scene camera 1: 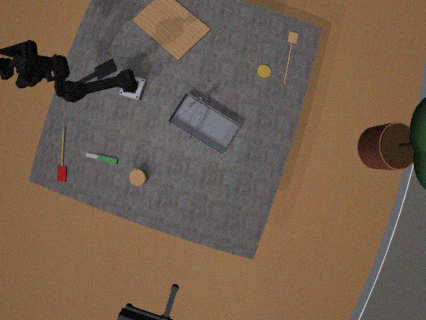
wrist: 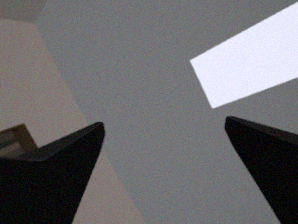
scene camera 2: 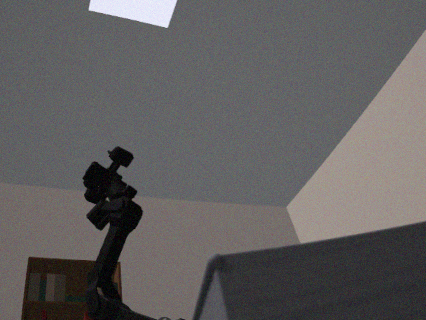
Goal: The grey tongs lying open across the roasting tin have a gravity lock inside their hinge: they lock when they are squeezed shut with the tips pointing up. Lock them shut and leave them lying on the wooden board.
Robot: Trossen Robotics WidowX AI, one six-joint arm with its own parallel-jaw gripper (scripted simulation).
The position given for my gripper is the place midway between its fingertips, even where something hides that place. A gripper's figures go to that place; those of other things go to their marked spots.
My gripper (scene camera 2: 101, 163): 107 cm from the lens. A roasting tin (scene camera 2: 374, 268) is 9 cm from the lens.
